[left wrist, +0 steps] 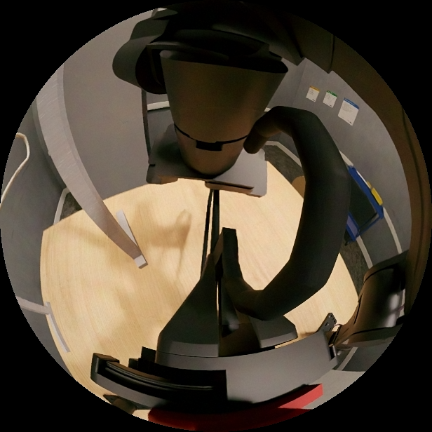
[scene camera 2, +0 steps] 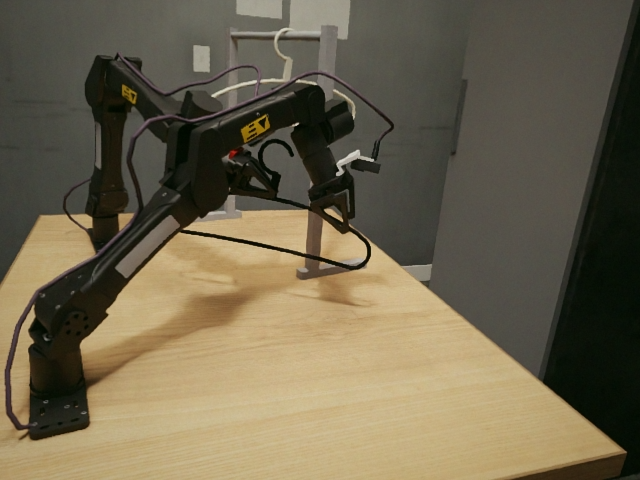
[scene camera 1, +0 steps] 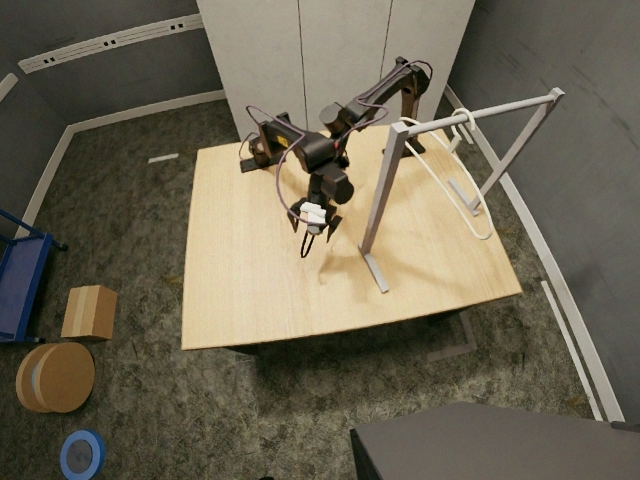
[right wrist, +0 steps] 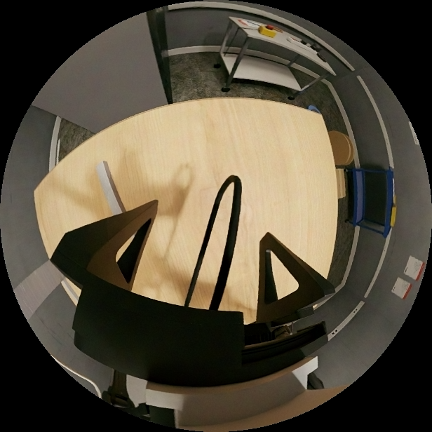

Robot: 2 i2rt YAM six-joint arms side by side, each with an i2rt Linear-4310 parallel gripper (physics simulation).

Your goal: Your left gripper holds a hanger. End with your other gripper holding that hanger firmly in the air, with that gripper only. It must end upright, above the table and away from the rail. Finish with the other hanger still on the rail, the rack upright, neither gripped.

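Frame: origin at the left arm's base, x back, y right, z up, level; millimetres.
Seen in the pictures: left gripper, fingertip midpoint: point(scene camera 2: 276, 194); right gripper, fingertip midpoint: point(scene camera 2: 349, 225) point(scene camera 1: 311, 237); left arm's base, origin of the base link: point(scene camera 2: 106, 242) point(scene camera 1: 403, 151); right arm's base, origin of the base link: point(scene camera 2: 58, 390) point(scene camera 1: 262, 162).
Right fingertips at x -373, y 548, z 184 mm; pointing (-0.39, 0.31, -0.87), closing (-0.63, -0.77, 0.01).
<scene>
Offsets run from my right fingertips to a thing's top centre. "pt": to the spot under its first point. Level surfaces: height alone.
The black hanger {pt dy +35, dx -22, dz -20 mm} point(scene camera 1: 302, 250) point(scene camera 2: 369, 250) point(left wrist: 325, 200) point(right wrist: 231, 240) is in the air over the table, hook up, its far end sloping down. My left gripper point(scene camera 2: 273, 189) point(left wrist: 215, 258) is shut on it just below the hook; the right arm hides this gripper in scene camera 1. My right gripper point(scene camera 1: 312, 233) point(scene camera 2: 346, 227) point(right wrist: 214, 222) is open and points down at the hanger's far shoulder, which shows between its spread fingers. The white hanger {dy -349, dx -18, dz +361 mm} point(scene camera 1: 454, 143) point(scene camera 2: 287, 68) hangs by its hook on the rail {dy -423, dx -12, dz +353 mm} point(scene camera 1: 506, 108). The grey rack point(scene camera 1: 379, 193) point(scene camera 2: 327, 56) point(left wrist: 80, 170) stands upright.
The rack's near post and foot {pt dy -181, dx -116, dz -164 mm} point(scene camera 1: 376, 273) point(right wrist: 111, 187) stand close beside my right gripper and the black hanger. The wooden table {dz -184 mm} point(scene camera 1: 248, 304) point(scene camera 2: 361, 387) reaches past the hanger's far end. My two arms cross closely above the table.
</scene>
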